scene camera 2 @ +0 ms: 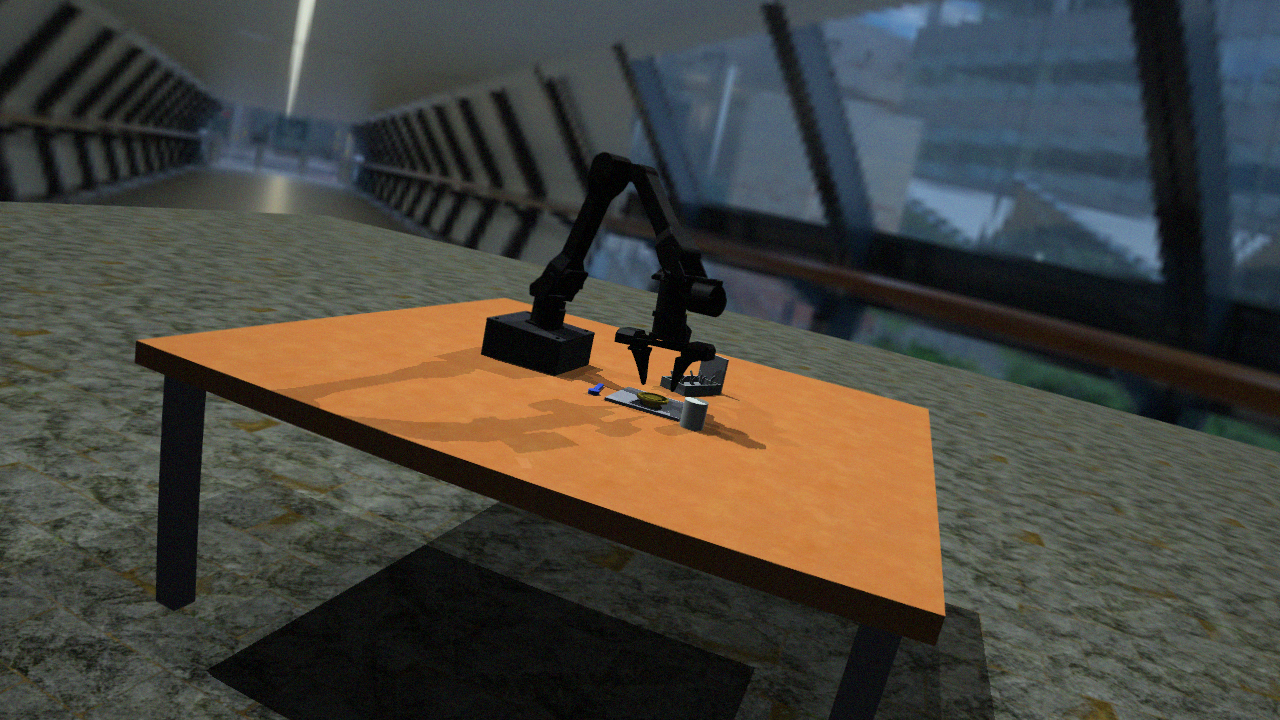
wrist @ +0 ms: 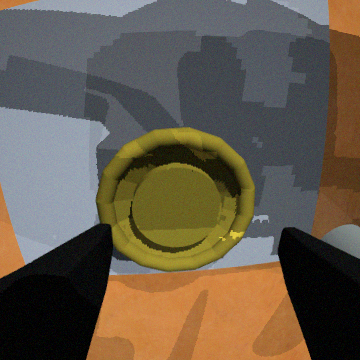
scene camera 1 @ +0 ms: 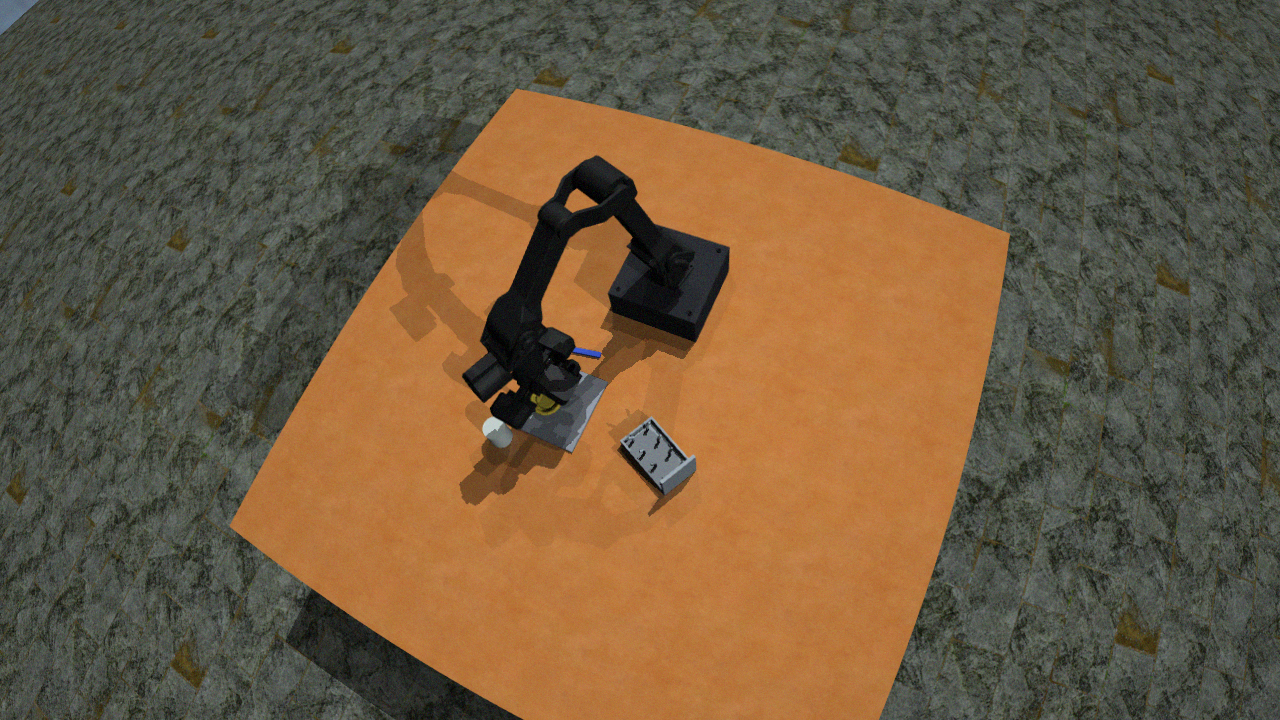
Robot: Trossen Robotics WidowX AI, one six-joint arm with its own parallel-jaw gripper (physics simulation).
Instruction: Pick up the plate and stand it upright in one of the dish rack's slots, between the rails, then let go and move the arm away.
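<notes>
The yellow round plate lies flat, hollow side up, on a grey board, near one edge of it. My gripper is open and empty, pointing down a little above the plate. In the wrist view the fingertips are on either side of the plate's lower part, the left one close to its rim and the right one clear of it. The arm partly hides the plate in scene camera 1. The grey dish rack stands apart from the board, with short pegs and a raised end panel.
The grey board lies under the plate. A white cylinder stands beside the board's edge, near one finger. A small blue object lies at the board's other side, towards the arm base.
</notes>
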